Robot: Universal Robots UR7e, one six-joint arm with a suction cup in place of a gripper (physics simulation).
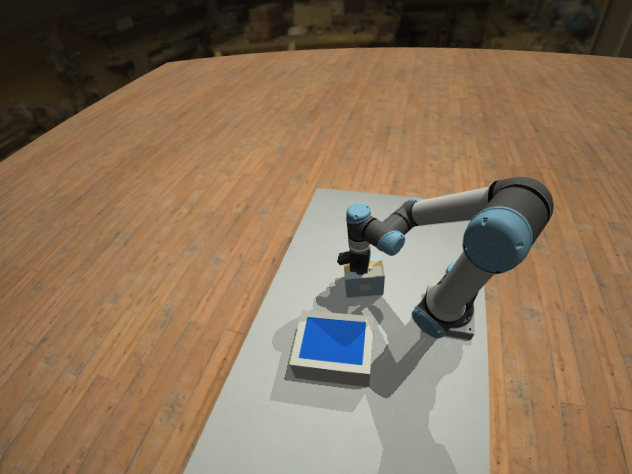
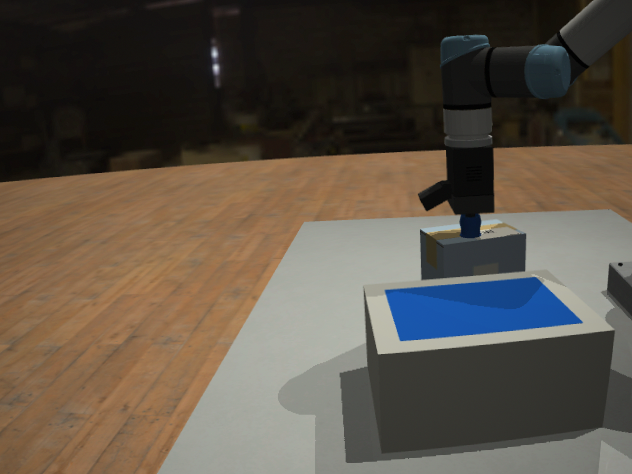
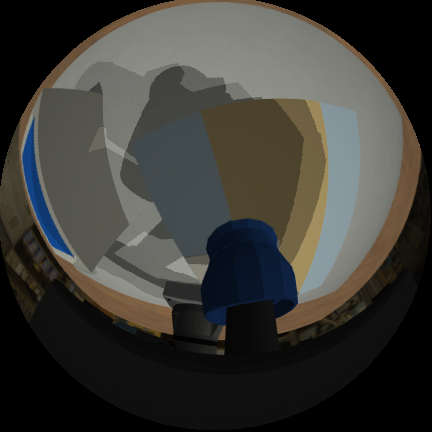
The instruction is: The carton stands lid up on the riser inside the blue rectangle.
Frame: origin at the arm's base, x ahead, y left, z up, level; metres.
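Seen in the pictures: hand at its tool point: (image 2: 470, 235) (image 3: 243, 248); arm's base at its link origin: (image 3: 198, 312).
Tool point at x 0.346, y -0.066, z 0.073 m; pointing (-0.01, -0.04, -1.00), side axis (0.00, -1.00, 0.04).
Note:
Pixels of each thing's middle, then the offset from my tool point to it. "*": a spot on its surface instead. Level surfaces: height alone.
- carton at the middle of its body: (image 3: 258, 206) (image 2: 472, 265) (image 1: 363, 276) dx -0.007, dy -0.024, dz -0.060 m
- grey mat at its surface level: dz -0.121 m
- riser at the middle of its body: (image 2: 475, 351) (image 3: 59, 183) (image 1: 334, 347) dx +0.042, dy +0.291, dz -0.061 m
- grey block with the blue rectangle, surface spot: (image 2: 474, 306) (image 1: 332, 340) * dx +0.046, dy +0.294, dz -0.001 m
The carton (image 1: 365, 283) (image 2: 474, 258) (image 3: 257, 160) is a small grey-blue box with a tan tape strip on its lid. It stands lid up on the grey mat (image 1: 305, 423), just behind the riser. The riser (image 1: 296, 350) (image 2: 455, 390) (image 3: 72, 169) is a grey block with the blue rectangle (image 1: 333, 339) (image 2: 474, 306) (image 3: 36, 189) on top, and nothing stands on it. My suction cup (image 1: 359, 270) (image 2: 469, 229) (image 3: 245, 261) points straight down and rests on the carton's lid, near its middle. The suction is off.
The arm's base (image 1: 450, 322) stands on the mat to the right of the riser, and the arm reaches over to the carton. Wooden floor (image 1: 197, 188) surrounds the mat. A dark background lies beyond.

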